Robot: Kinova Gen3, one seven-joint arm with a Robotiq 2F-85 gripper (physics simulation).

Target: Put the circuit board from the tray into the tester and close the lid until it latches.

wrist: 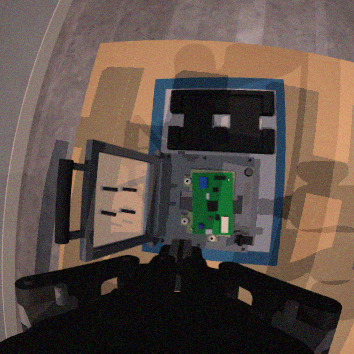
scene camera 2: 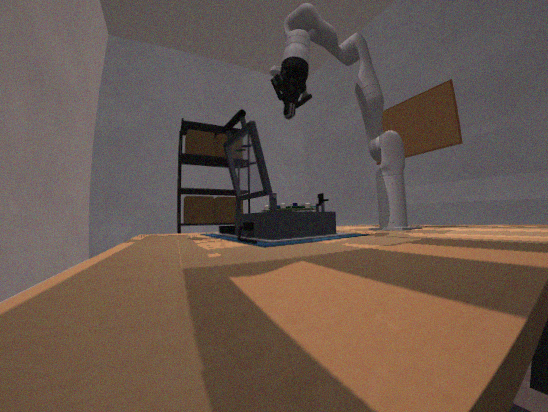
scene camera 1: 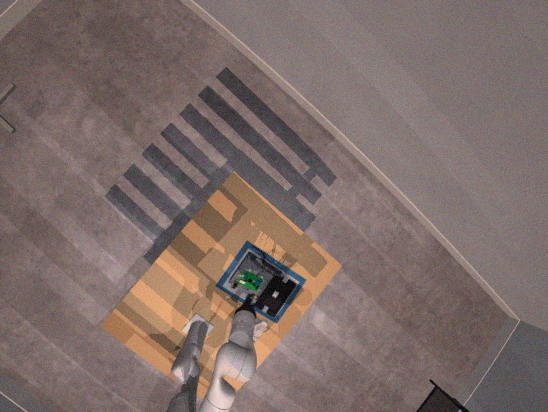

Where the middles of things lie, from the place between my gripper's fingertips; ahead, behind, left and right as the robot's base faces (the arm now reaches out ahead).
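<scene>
Green circuit board [wrist: 211, 192]: 1 cm behind my hand, 2 cm to the right of it, 23 cm below it. Tester lid [scene camera 2: 243, 151]: 12 cm ahead of my hand, 3 cm to the right of it, 12 cm below it.
</scene>
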